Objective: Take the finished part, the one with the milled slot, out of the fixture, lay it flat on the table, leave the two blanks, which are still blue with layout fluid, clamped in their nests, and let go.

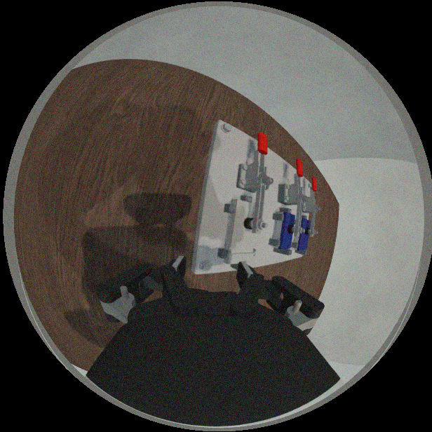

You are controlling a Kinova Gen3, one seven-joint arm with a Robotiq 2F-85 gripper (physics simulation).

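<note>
The finished part (240,232) shows as a pale, silvery bar in the nearest nest of the light fixture plate (212,175). The clamp's black tip (249,223) is at its top; I cannot tell whether it presses on it. The milled slot is not clear. Two blue blanks (286,231) (303,235) sit in the two nests farther right, with clamp tips over them. My gripper (211,267) is open, with nothing between its fingers. Its fingertips show by the plate's near left corner, below and left of the pale part.
Three clamp handles with red grips (262,143) (299,168) (314,184) stand along the far side of the plate. The dark wooden table (110,150) extends left of the plate and bears the arm's shadow. Pale surroundings show past the table's edge.
</note>
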